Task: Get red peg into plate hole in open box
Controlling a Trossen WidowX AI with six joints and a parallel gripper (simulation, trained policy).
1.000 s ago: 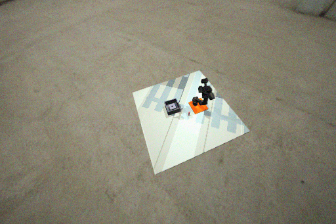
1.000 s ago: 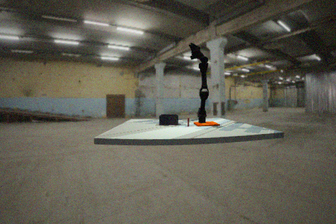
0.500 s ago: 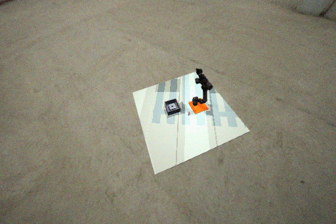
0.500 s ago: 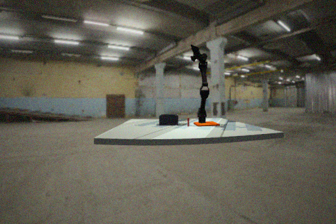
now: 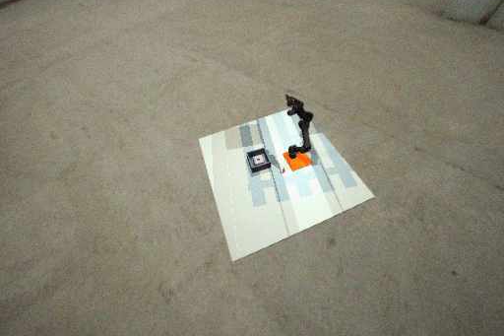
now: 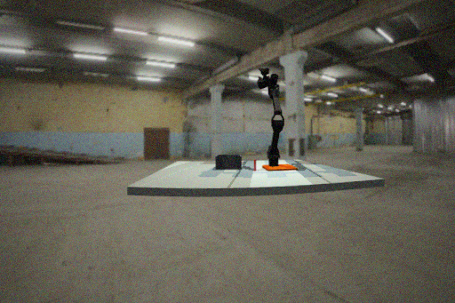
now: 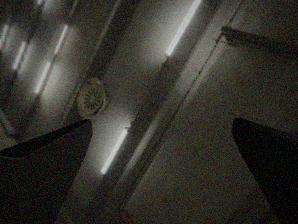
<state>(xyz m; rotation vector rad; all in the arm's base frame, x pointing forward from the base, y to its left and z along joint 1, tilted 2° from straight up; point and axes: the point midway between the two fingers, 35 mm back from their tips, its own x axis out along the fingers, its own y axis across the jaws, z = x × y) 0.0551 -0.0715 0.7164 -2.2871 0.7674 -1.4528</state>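
My gripper tip is now 720 mm above the red peg, 160 mm to the right of it and 110 mm short of it. Also, from my gripper tip: dark box 730 mm below, 230 mm ahead, 70 mm to the right; then plate 710 mm below, 230 mm ahead, 70 mm to the right.
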